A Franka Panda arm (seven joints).
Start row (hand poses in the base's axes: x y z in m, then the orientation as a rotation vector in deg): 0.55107, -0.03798, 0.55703, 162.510, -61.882, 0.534
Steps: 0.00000, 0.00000, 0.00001, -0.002, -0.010, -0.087; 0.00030, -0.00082, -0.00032, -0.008, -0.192, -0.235; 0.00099, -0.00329, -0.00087, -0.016, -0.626, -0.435; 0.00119, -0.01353, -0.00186, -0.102, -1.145, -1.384; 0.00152, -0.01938, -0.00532, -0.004, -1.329, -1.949; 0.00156, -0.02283, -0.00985, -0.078, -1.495, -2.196; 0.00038, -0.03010, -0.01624, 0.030, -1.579, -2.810; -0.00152, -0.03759, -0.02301, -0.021, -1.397, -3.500; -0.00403, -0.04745, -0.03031, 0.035, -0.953, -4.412; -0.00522, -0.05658, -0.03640, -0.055, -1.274, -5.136; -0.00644, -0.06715, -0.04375, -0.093, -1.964, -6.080
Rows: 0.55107, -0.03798, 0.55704, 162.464, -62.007, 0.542; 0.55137, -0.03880, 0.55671, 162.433, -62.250, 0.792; 0.55206, -0.04127, 0.55616, 162.445, -62.617, 1.397; 0.55226, -0.05151, 0.55517, 161.993, -64.034, 2.104; 0.55259, -0.05736, 0.55171, 161.814, -64.900, 2.268; 0.55263, -0.06081, 0.54718, 161.655, -65.257, 2.524; 0.55145, -0.06808, 0.54079, 161.422, -66.174, 2.537; 0.54955, -0.07557, 0.53402, 160.924, -67.091, 2.248; 0.54704, -0.08543, 0.52672, 160.308, -68.298, 1.512; 0.54585, -0.09456, 0.52063, 159.886, -69.344, 1.958; 0.54463, -0.10513, 0.51328, 159.467, -70.788, 2.885
